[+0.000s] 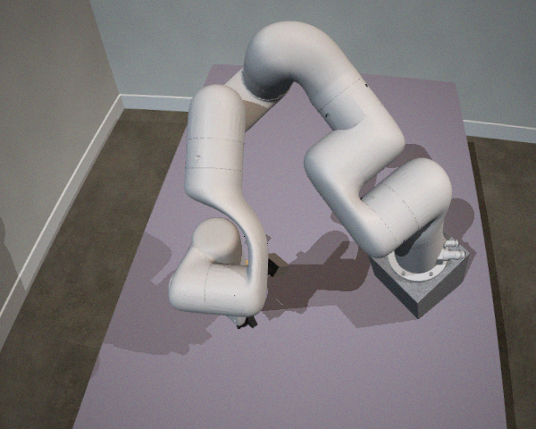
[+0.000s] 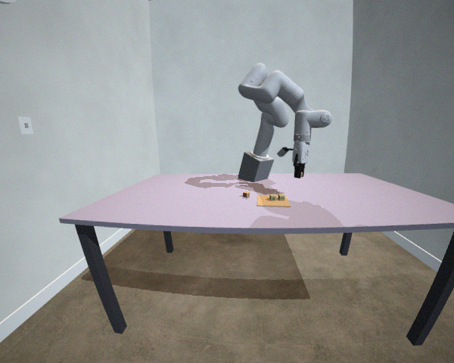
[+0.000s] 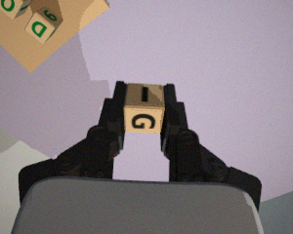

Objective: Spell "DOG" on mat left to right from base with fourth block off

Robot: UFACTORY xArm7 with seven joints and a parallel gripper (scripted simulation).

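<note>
The O block lies 13 cm to the right of my hand, 10 cm below it and 7 cm ahead of it. Round my hand: G block: 1 cm below; mat: 13 cm to the right, 12 cm below, 7 cm ahead; D block: 10 cm below, 9 cm to the right, 7 cm ahead.
</note>
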